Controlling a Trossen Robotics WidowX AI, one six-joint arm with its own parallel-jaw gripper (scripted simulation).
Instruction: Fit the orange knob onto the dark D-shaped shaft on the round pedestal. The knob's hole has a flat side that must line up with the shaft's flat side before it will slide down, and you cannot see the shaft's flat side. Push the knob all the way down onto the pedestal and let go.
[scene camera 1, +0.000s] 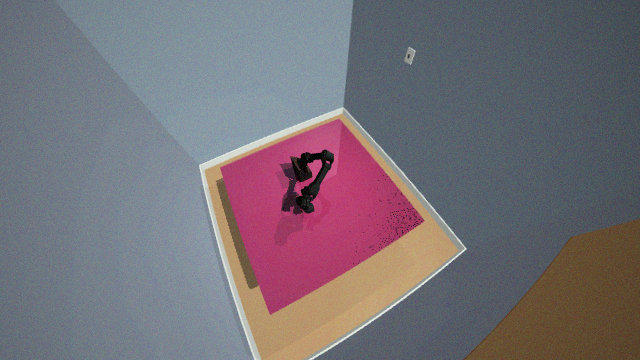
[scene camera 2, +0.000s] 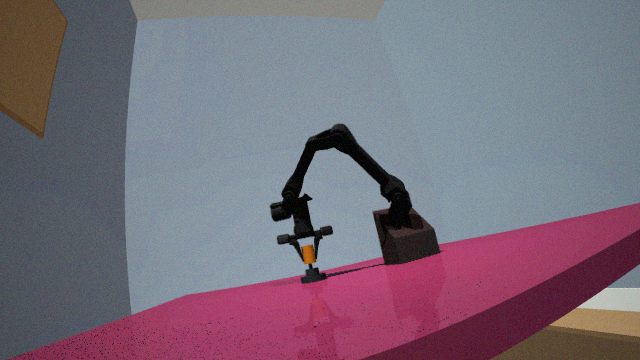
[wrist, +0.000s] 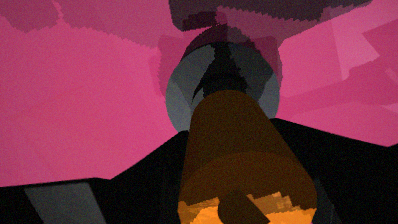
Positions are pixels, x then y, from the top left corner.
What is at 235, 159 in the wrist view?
An orange knob.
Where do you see my gripper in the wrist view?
228, 133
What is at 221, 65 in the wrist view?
A dark shaft.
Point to my gripper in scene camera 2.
At 310, 260
